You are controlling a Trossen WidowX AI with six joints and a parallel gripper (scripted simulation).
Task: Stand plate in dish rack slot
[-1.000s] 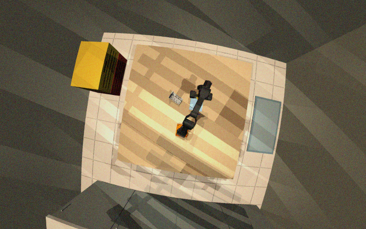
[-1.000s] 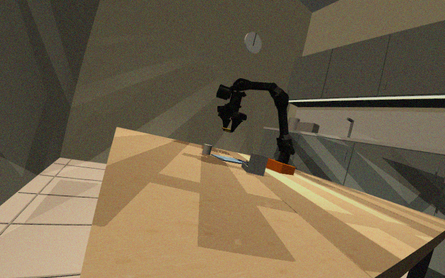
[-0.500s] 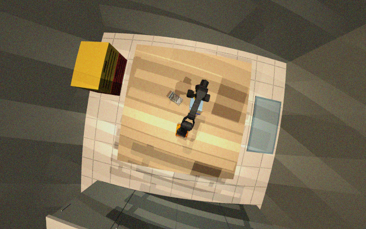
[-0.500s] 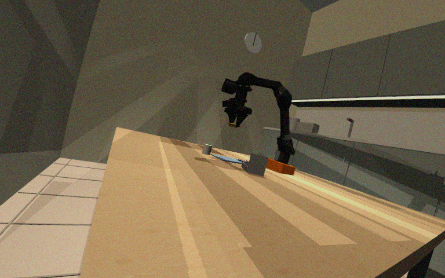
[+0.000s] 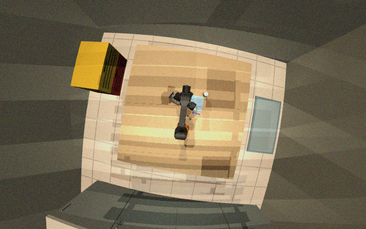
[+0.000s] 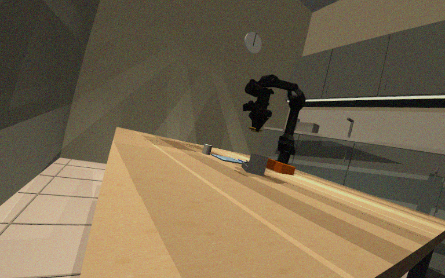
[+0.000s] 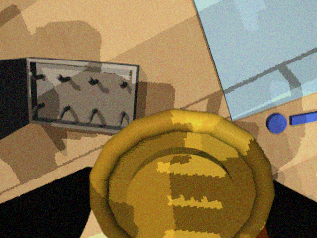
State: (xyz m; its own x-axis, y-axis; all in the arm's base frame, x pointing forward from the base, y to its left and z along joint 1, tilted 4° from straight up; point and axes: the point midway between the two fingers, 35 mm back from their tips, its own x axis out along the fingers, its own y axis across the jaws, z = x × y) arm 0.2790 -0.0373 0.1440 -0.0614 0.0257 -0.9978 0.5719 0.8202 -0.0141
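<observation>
My gripper tip is now 15 cm above the dish rack, 8 cm to the right of it and 6 cm short of it. From my gripper tip the other things lie so: blue spoon (17 cm below, 11 cm to the right, 9 cm behind); light blue mat (17 cm below, 12 cm to the right, 1 cm ahead); plate (1 cm above).
</observation>
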